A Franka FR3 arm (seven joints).
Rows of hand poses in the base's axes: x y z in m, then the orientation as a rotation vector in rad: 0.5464, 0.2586, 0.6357, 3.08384, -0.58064, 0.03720; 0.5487, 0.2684, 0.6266, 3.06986, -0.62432, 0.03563; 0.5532, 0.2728, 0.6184, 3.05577, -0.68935, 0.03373; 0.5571, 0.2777, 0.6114, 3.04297, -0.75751, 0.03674; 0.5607, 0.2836, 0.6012, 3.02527, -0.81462, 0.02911; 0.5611, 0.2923, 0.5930, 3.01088, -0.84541, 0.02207; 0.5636, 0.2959, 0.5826, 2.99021, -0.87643, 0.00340; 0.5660, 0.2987, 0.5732, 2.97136, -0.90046, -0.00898; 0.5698, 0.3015, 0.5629, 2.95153, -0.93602, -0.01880; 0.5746, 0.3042, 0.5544, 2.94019, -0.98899, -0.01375; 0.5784, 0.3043, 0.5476, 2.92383, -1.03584, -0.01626; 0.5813, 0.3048, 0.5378, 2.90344, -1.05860, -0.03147
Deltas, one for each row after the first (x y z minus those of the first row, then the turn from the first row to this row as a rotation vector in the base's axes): 0.0023, 0.0098, -0.0091, -0.00474, 0.00182, -0.02912; 0.0068, 0.0142, -0.0173, -0.00420, 0.00287, -0.07160; 0.0107, 0.0191, -0.0243, -0.00081, 0.00020, -0.11576; 0.0143, 0.0250, -0.0345, -0.00233, 0.00533, -0.15390; 0.0147, 0.0337, -0.0427, -0.00694, 0.01069, -0.17539; 0.0172, 0.0373, -0.0531, -0.01569, 0.02444, -0.19829; 0.0196, 0.0401, -0.0625, -0.02504, 0.03427, -0.21670; 0.0234, 0.0429, -0.0728, -0.03184, 0.04197, -0.24249; 0.0282, 0.0456, -0.0813, -0.02653, 0.03754, -0.27718; 0.0320, 0.0457, -0.0881, -0.02606, 0.03902, -0.30918; 0.0349, 0.0462, -0.0979, -0.03527, 0.05080, -0.32759
